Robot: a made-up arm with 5 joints.
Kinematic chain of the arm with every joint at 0, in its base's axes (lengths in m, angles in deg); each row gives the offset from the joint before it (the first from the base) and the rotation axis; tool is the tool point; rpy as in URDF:
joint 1: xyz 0.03 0 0.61 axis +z
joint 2: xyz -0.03 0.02 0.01 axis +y
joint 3: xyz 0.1 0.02 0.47 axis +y
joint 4: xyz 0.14 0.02 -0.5 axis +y
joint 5: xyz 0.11 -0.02 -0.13 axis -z
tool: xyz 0 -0.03 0.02 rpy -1.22 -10.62 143.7
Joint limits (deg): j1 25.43..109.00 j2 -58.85..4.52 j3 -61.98..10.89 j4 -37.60..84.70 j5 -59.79..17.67
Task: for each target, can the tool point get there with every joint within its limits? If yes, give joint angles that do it. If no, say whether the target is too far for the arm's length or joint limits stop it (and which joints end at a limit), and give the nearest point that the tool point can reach.
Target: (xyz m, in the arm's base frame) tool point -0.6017 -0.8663 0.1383
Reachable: no: joint limits stop it (at a limit: joint 2, joint 3, joint 4, joint 5) | nearest point 0.0099 -0.0276 0.4469 | short by 1.083 m
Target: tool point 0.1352 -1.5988 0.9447
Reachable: no: too far | nearest point 0.0373 -0.1114 1.4774 | short by 1.583 m
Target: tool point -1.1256 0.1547 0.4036
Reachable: no: joint limits stop it (at a limit: joint 1, joint 2, joint 5) | nearest point -0.1465 0.4362 0.4892 | short by 1.022 m
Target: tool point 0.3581 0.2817 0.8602
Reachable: yes | joints 38.62 -34.95 -26.77 52.70 -34.73
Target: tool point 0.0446 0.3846 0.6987
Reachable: yes | joints 84.56 -31.21 -14.99 55.44 -52.86
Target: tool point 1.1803 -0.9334 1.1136
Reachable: no: too far | nearest point 0.6019 0.2830 1.1136 | short by 1.347 m
